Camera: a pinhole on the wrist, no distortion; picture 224 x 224 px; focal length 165.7 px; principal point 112.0 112.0 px. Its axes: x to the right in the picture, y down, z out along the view. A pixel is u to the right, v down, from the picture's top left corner.
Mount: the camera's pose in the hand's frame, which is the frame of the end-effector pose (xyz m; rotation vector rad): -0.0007 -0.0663 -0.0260 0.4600 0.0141 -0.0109
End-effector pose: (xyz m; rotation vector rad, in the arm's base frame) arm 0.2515 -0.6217 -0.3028 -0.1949 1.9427 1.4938
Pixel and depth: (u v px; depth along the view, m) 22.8 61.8 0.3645
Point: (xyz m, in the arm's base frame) 0.6665 -0.5532 -0.4811
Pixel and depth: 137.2 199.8 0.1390
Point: 0.3188 -0.5180 -0.3818
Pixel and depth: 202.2 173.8 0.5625
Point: 0.3095 -0.0684 -0.6592
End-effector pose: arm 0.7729 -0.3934 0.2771 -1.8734 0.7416 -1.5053
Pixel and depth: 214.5 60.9 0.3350
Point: 1.0483 -0.3215 0.6069
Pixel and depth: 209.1 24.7 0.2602
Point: 0.9578 -0.2913 0.5819
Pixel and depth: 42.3 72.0 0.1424
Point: 0.8543 -0.2343 0.3462
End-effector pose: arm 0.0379 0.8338 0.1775 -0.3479 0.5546 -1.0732
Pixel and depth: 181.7 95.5 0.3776
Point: 0.0717 0.5705 0.5149
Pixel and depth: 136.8 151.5 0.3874
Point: 0.1577 0.7094 0.5365
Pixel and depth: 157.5 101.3 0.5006
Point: 0.0941 0.5666 0.6378
